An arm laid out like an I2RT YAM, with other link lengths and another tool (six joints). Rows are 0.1 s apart.
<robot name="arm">
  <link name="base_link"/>
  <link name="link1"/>
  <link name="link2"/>
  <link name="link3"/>
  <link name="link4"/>
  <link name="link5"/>
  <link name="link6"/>
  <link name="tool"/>
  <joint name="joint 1" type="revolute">
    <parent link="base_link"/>
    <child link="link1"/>
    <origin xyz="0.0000 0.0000 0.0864"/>
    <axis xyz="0 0 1"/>
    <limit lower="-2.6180" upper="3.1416"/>
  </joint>
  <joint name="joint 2" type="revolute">
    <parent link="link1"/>
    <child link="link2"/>
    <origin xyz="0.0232 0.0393 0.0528"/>
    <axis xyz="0 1 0"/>
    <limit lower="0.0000" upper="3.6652"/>
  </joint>
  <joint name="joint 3" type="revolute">
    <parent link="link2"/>
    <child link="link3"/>
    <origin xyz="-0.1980 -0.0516 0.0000"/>
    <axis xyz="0 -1 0"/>
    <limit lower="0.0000" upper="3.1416"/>
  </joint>
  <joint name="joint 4" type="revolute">
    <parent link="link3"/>
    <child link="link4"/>
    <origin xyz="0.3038 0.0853 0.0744"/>
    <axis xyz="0 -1 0"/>
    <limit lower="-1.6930" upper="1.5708"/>
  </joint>
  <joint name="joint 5" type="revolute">
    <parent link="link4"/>
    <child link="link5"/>
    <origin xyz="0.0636 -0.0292 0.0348"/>
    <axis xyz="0 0 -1"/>
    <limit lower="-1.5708" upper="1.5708"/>
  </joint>
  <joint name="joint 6" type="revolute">
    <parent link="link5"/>
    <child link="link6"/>
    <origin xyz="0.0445 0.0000 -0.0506"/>
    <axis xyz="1 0 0"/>
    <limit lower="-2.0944" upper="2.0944"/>
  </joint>
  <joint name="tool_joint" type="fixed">
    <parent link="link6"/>
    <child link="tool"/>
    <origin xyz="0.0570 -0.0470 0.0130" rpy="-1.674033 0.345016 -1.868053"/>
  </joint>
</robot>
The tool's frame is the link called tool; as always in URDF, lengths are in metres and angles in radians.
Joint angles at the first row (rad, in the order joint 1, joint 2, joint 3, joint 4, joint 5, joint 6):
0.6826, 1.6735, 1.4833, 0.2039, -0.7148, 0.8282
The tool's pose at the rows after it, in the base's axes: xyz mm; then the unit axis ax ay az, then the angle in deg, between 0 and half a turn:
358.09 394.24 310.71 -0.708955 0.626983 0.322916 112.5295
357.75 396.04 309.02 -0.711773 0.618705 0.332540 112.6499
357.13 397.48 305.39 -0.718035 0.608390 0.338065 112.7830
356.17 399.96 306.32 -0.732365 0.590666 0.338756 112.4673
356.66 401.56 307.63 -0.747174 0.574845 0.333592 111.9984
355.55 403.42 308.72 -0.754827 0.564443 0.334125 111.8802
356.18 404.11 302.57 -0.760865 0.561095 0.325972 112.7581
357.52 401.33 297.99 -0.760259 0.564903 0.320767 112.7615
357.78 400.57 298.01 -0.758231 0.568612 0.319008 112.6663
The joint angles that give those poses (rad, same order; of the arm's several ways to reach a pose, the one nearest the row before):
0.6826, 1.6873, 1.4894, 0.2208, -0.7209, 0.8422
0.6811, 1.6935, 1.4864, 0.2408, -0.7424, 0.8528
0.6796, 1.6981, 1.4772, 0.2592, -0.7654, 0.8514
0.6796, 1.7058, 1.4833, 0.2654, -0.7945, 0.8300
0.6780, 1.7149, 1.4941, 0.2623, -0.8175, 0.7977
0.6796, 1.7196, 1.5002, 0.2623, -0.8329, 0.7855
0.6796, 1.7288, 1.5033, 0.2363, -0.8391, 0.7548
0.6750, 1.7227, 1.4849, 0.2408, -0.8345, 0.7471
0.6750, 1.7196, 1.4819, 0.2408, -0.8268, 0.7486

